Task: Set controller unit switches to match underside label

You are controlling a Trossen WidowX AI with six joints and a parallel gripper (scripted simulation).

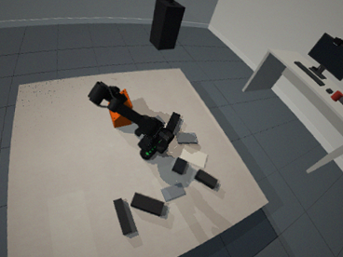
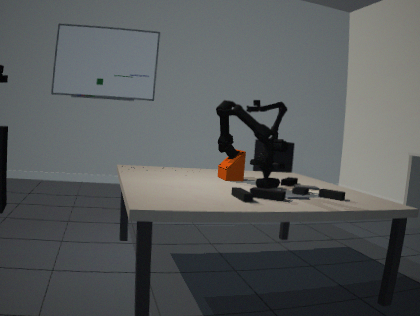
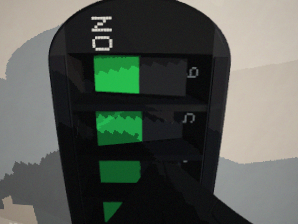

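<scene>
Right now my gripper tip is 170 mm short of the small dark box, 110 mm to the right of it and 30 mm above it. From my gripper tip the other things lie so: long black bar 260 mm ahead, 280 mm to the right, 20 mm below; then white plate 150 mm ahead, 230 mm to the left, 40 mm below.
</scene>
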